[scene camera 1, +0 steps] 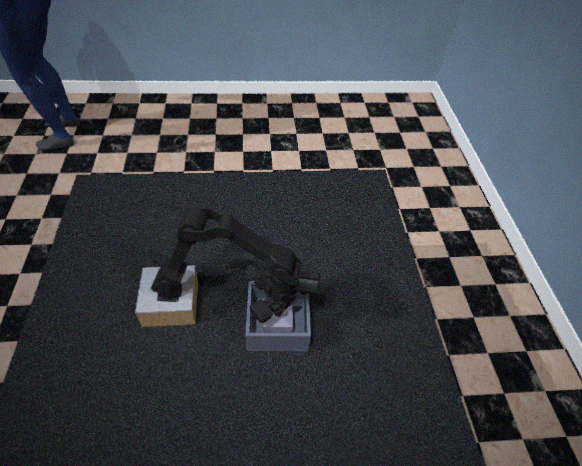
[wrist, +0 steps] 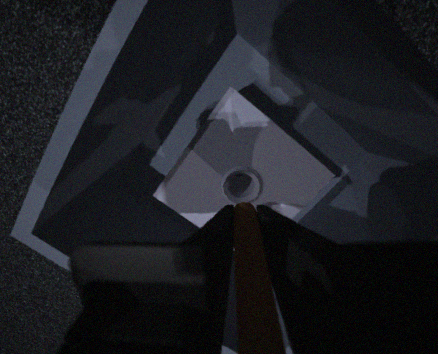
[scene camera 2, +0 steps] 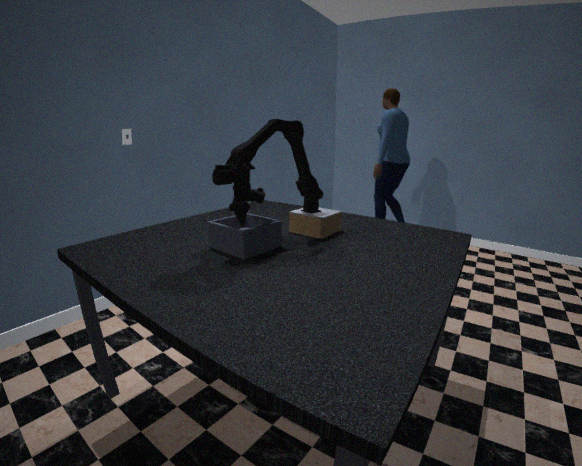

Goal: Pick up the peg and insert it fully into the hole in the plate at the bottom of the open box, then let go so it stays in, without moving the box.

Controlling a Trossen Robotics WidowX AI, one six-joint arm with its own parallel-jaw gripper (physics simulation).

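Seen in the pictures: gripper, fingertip midpoint: [scene camera 1: 280, 311] [wrist: 244, 212] [scene camera 2: 242, 225]; arm's base at its link origin: [scene camera 1: 169, 292] [scene camera 2: 310, 211].
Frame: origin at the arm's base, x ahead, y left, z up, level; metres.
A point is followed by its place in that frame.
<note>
The open grey box [scene camera 1: 278, 343] {x 0.346, y -0.129, z -0.039 m} [scene camera 2: 227, 241] {x 0.433, y -0.018, z -0.044 m} [wrist: 70, 125] {x 0.251, y -0.055, z 0.008 m} stands on the table. The pale square plate [scene camera 1: 278, 328] {x 0.343, y -0.079, z -0.041 m} [wrist: 295, 160] {x 0.354, y 0.002, z -0.032 m} lies at its bottom, turned relative to the box walls in the wrist view. The round hole [wrist: 239, 184] shows in the plate. My gripper [scene camera 1: 278, 308] {x 0.345, y -0.040, z -0.008 m} [scene camera 2: 242, 223] {x 0.345, y -0.040, z -0.008 m} [wrist: 244, 211] {x 0.345, y -0.040, z -0.008 m} points down into the box and is shut on the brown peg [wrist: 251, 280] {x 0.346, y -0.044, z 0.037 m}. In the wrist view the peg's far end shows just below the hole's ring, apart from the dark opening. Its height above the plate cannot be told.
The arm's base stands on a white-topped wooden block [scene camera 1: 170, 319] {x 0.008, y -0.064, z -0.051 m} [scene camera 2: 312, 227] {x 0.064, y 0.061, z -0.049 m}, beside the box on the dark table [scene camera 1: 150, 390] {x -0.009, y -0.270, z -0.090 m} [scene camera 2: 300, 310] {x 0.550, y 0.413, z -0.090 m}. The box walls [scene camera 1: 248, 320] {x 0.253, y -0.085, z 0.009 m} surround the gripper's tip. A person [scene camera 1: 30, 55] [scene camera 2: 394, 135] stands beyond the table.
</note>
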